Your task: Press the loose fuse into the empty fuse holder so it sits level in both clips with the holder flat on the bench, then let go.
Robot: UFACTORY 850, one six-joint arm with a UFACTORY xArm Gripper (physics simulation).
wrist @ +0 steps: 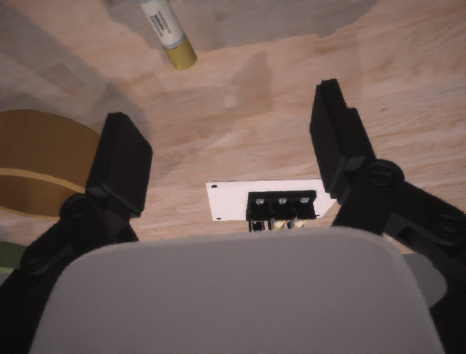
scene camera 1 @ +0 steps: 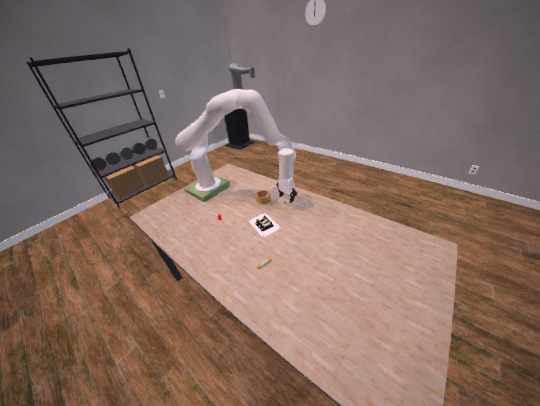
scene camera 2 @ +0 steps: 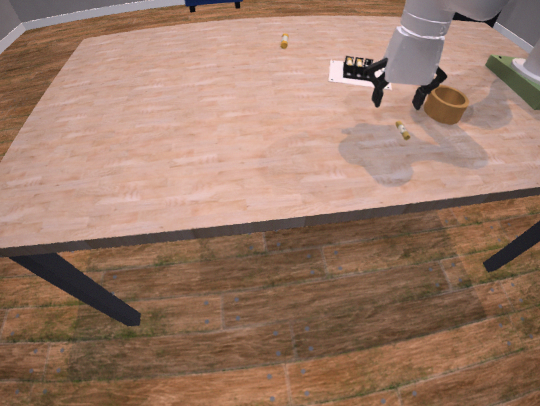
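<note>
A small fuse (scene camera 2: 403, 130) (wrist: 164, 22) with brass caps and a pale body lies on the bench near the bowl. A thicker yellow-capped fuse (scene camera 1: 264, 263) (scene camera 2: 284, 40) lies on the far side of the holder. The black fuse holder (scene camera 1: 264, 223) (scene camera 2: 356, 68) (wrist: 282, 209) sits on a white plate (scene camera 1: 265, 232) (scene camera 2: 337, 76) (wrist: 227, 201) flat on the bench. Two of its ways show fuses; the way nearest the bowl looks dark and empty. My gripper (scene camera 1: 287, 199) (scene camera 2: 397, 106) (wrist: 222, 119) is open and empty, above the bench close to the small fuse.
A brown round bowl (scene camera 1: 263, 197) (scene camera 2: 446, 108) (wrist: 45, 142) stands beside the gripper, close to one finger. A small red object (scene camera 1: 219, 217) lies between the holder and the bench edge. The arm stands on a green base (scene camera 1: 203, 195) (scene camera 2: 515, 82).
</note>
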